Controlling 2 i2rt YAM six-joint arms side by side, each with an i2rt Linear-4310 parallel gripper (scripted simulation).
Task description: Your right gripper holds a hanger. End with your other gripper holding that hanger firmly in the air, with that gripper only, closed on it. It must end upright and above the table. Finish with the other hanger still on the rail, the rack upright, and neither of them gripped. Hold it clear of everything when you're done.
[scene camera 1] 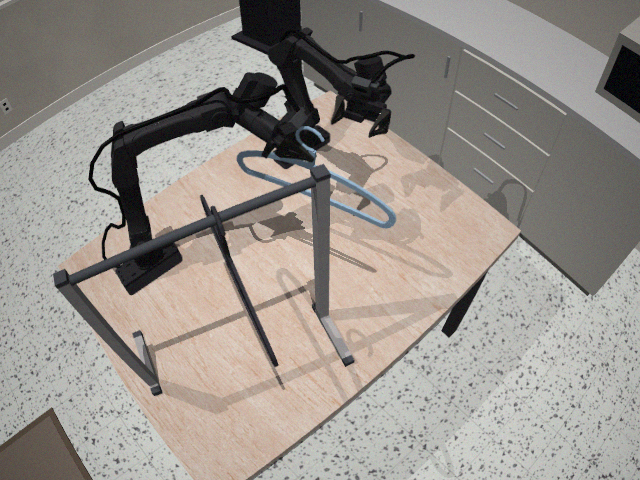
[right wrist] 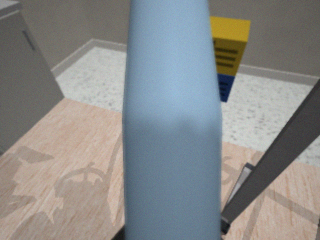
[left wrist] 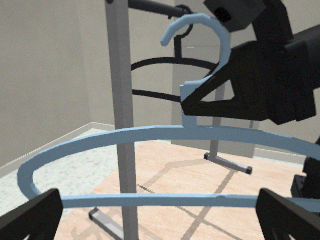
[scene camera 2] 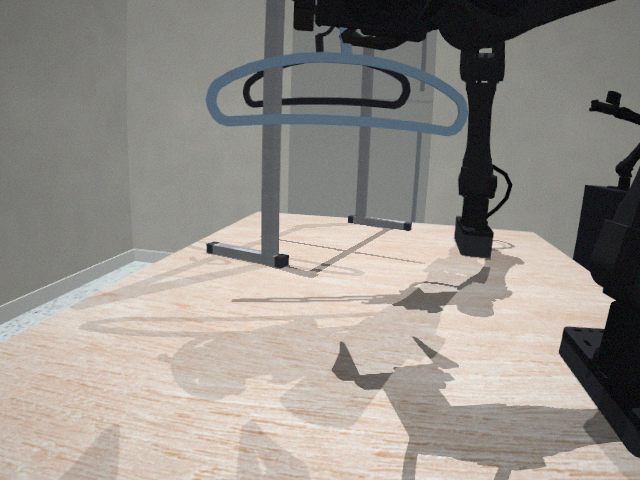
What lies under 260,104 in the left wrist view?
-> My right gripper.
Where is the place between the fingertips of my right gripper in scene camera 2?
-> At 341,39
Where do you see a rack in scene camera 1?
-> At 67,284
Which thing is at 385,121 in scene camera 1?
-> My left gripper.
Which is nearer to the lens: the blue hanger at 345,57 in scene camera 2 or the dark hanger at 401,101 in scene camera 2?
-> The blue hanger.
